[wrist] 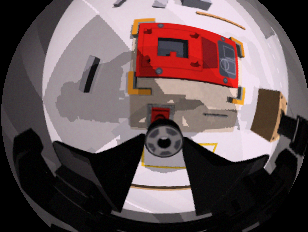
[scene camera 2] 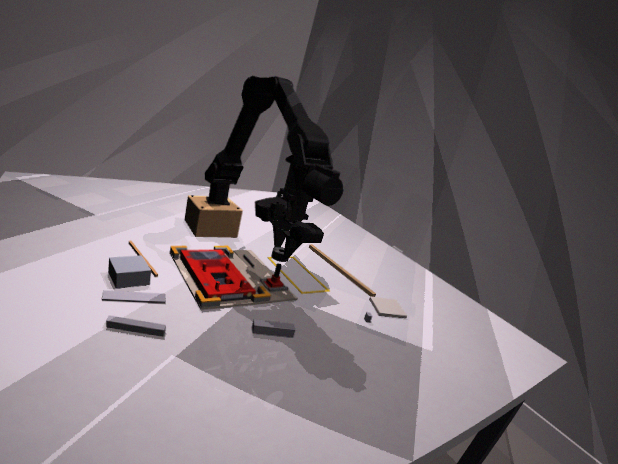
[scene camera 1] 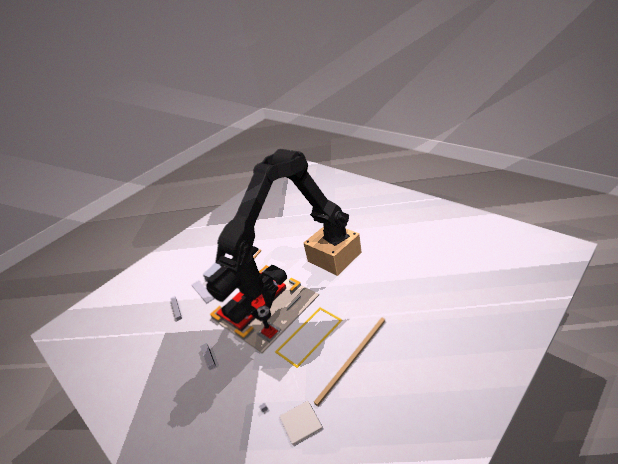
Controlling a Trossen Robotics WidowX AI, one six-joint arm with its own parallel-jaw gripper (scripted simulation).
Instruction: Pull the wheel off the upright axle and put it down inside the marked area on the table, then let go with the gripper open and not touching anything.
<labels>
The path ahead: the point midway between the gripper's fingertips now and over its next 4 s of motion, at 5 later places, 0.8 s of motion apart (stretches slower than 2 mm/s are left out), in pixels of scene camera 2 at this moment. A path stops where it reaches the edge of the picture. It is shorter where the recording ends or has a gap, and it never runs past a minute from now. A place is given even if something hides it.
The gripper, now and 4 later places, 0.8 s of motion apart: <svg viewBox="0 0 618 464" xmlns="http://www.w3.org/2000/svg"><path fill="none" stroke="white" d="M281 254L302 238L305 251L298 269L290 229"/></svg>
</labels>
